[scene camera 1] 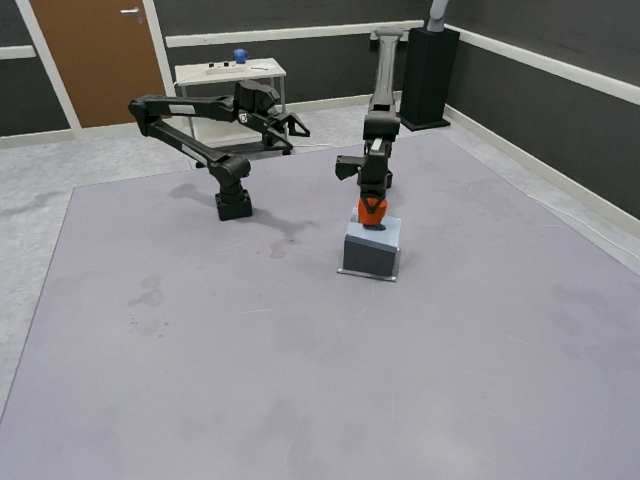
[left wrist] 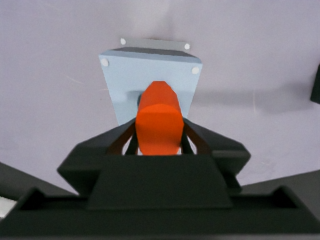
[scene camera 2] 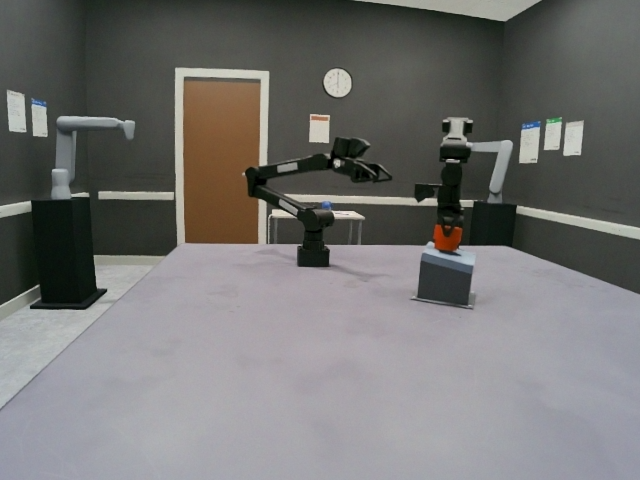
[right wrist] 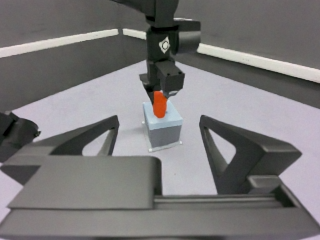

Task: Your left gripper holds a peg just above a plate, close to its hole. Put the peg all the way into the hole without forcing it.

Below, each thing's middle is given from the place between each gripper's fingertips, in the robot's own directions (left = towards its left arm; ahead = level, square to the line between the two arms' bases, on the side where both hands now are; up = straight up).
Scene:
My left gripper is now 2 cm short of the light blue sloping plate (scene camera 1: 382, 236) and 7 cm above it. Also, from my left hand: dark grey block (scene camera 2: 437, 284): 2 cm ahead, 12 cm below; orange peg (left wrist: 159, 124): 2 cm below.
Right now my right hand (scene camera 1: 301, 141) is 170 mm short of the orange peg, 170 mm above it and 160 mm to the right of it. The rest, counted from my right hand: dark grey block (270 mm below, 190 mm ahead, 160 mm to the left); light blue sloping plate (230 mm below, 190 mm ahead, 160 mm to the left).

